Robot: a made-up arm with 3 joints. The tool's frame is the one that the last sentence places.
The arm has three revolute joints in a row. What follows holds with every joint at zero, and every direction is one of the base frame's.
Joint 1 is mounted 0.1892 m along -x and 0.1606 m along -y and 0.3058 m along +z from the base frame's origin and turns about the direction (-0.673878, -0.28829, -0.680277).
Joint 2 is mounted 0.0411 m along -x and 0.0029 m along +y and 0.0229 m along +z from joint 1 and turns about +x.
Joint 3 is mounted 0.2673 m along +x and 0.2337 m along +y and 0.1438 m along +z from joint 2 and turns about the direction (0.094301, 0.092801, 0.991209).
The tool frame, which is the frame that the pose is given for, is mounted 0.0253 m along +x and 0.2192 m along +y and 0.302 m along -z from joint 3; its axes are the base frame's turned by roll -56.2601, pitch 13.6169 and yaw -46.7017 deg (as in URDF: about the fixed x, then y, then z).
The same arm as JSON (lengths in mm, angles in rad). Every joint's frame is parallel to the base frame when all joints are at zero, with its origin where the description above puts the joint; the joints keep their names.
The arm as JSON. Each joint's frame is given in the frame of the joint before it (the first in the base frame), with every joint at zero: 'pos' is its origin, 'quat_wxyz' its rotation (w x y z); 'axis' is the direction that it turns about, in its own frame. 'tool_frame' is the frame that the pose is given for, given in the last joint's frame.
{
  "length_unit": "mm",
  "angle_unit": "rad",
  "joints": [
    {
      "joint": "joint 1",
      "pos": [
        -189.2,
        -160.6,
        305.8
      ],
      "quat_wxyz": [
        1.0,
        0.0,
        0.0,
        0.0
      ],
      "axis": [
        -0.673878,
        -0.28829,
        -0.680277
      ]
    },
    {
      "joint": "joint 2",
      "pos": [
        -41.1,
        2.9,
        22.9
      ],
      "quat_wxyz": [
        1.0,
        0.0,
        0.0,
        0.0
      ],
      "axis": [
        1.0,
        0.0,
        0.0
      ]
    },
    {
      "joint": "joint 3",
      "pos": [
        267.3,
        233.7,
        143.8
      ],
      "quat_wxyz": [
        1.0,
        0.0,
        0.0,
        0.0
      ],
      "axis": [
        0.094301,
        0.092801,
        0.991209
      ]
    }
  ],
  "tool_frame": {
    "pos": [
      25.3,
      219.2,
      -302.0
    ],
    "quat_wxyz": [
      0.826094,
      -0.388367,
      0.28154,
      -0.295762
    ]
  }
}

